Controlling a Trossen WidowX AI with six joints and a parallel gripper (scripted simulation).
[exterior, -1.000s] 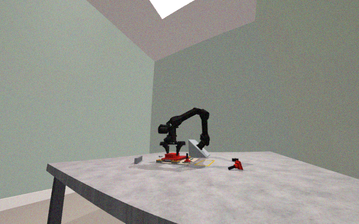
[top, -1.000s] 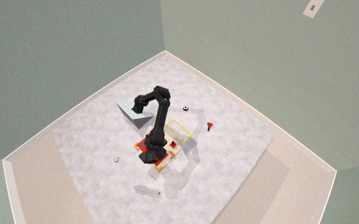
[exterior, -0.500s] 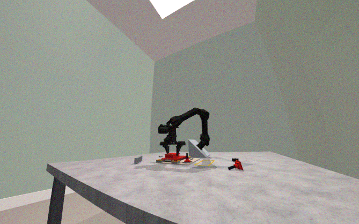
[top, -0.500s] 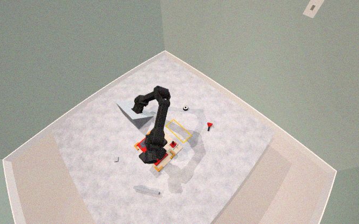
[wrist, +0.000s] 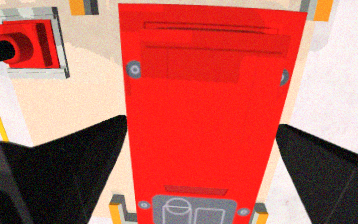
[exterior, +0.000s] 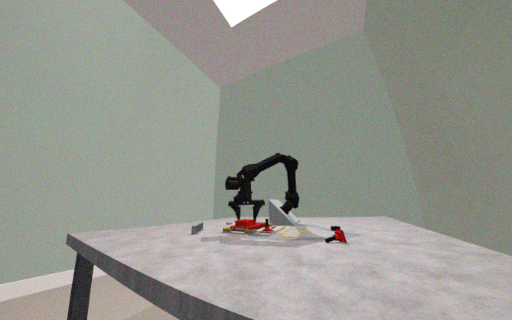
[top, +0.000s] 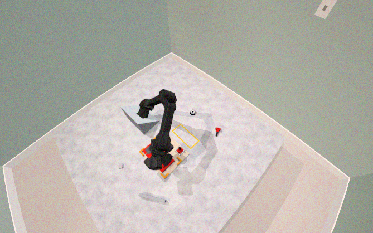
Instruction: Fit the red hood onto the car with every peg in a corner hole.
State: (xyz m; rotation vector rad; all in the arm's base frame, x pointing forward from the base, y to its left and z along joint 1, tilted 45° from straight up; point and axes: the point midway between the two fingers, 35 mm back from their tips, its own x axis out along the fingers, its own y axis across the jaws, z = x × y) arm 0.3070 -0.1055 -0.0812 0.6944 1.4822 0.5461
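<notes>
Now: gripper tip 10 mm above the red hood. From my gripper tip the other things lie so: engine block 20 mm below; small ring 70 mm behind, 410 mm to the left, 40 mm below.
</notes>
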